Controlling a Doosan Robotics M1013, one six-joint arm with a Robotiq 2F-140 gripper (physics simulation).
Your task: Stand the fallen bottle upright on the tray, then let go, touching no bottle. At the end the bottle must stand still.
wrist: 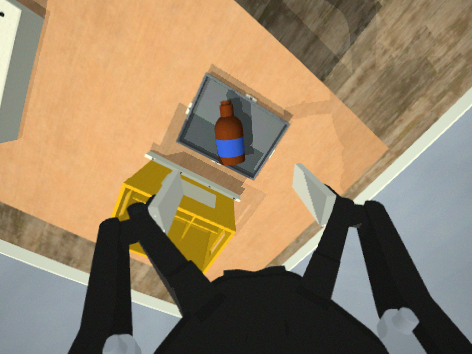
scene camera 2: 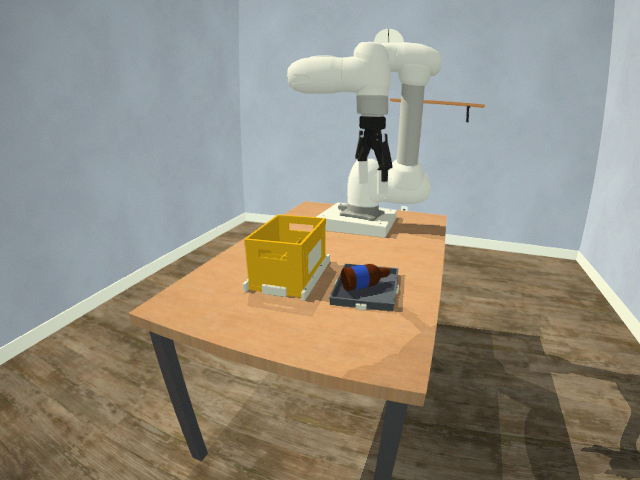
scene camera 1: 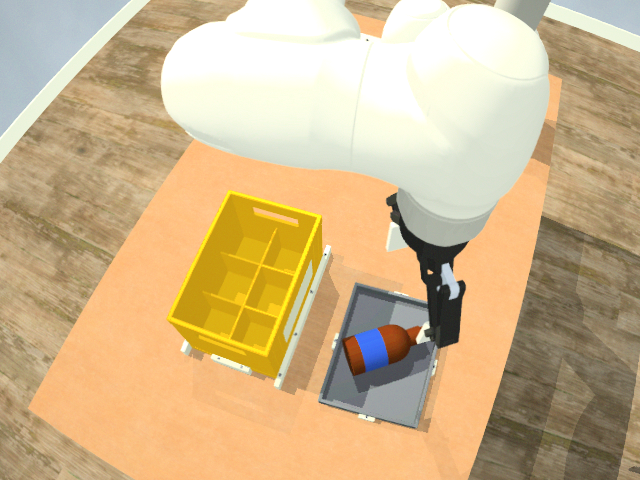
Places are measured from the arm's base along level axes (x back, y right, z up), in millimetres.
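Pixels of known places: gripper, fingertip midpoint: [wrist: 238, 178] [scene camera 2: 372, 188] [scene camera 1: 412, 291]; arm's base, link origin: [scene camera 2: 362, 214].
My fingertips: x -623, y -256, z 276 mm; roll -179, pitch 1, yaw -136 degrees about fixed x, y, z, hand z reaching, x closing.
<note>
For each thing: its top centre in the pictures, then the offset to it from my fingertips.
- brown bottle, top centre: [scene camera 1: 389, 339] [wrist: 229, 135] [scene camera 2: 368, 265] dx +6, dy +6, dz -249 mm
- grey tray, top centre: [scene camera 1: 385, 352] [wrist: 232, 133] [scene camera 2: 367, 281] dx -4, dy +2, dz -302 mm
- yellow crate, top centre: [scene camera 1: 245, 266] [wrist: 168, 237] [scene camera 2: 287, 227] dx -31, dy +276, dz -153 mm
- white rail, top centre: [scene camera 1: 303, 312] [wrist: 195, 179] [scene camera 2: 317, 271] dx -11, dy +179, dz -298 mm
A brown bottle [scene camera 1: 373, 350] [scene camera 2: 360, 276] [wrist: 230, 140] with a blue band lies on its side in the grey tray [scene camera 1: 392, 397] [scene camera 2: 379, 303] [wrist: 267, 127]. In scene camera 1 its neck points right, and a finger hides the neck's tip. In the wrist view the neck points up, away from the fingers. My gripper [scene camera 1: 410, 285] [scene camera 2: 373, 180] [wrist: 238, 178] is open and empty. In scene camera 2 it hangs high above the table, well above the tray's height and apart from the bottle.
A yellow crate [scene camera 1: 258, 361] [scene camera 2: 273, 273] [wrist: 150, 175] with compartments stands left of the tray in both scene views. A white rail [scene camera 1: 306, 310] [scene camera 2: 316, 277] [wrist: 195, 177] runs along its side facing the tray. The arm's white base [scene camera 2: 356, 224] stands at the table's back.
</note>
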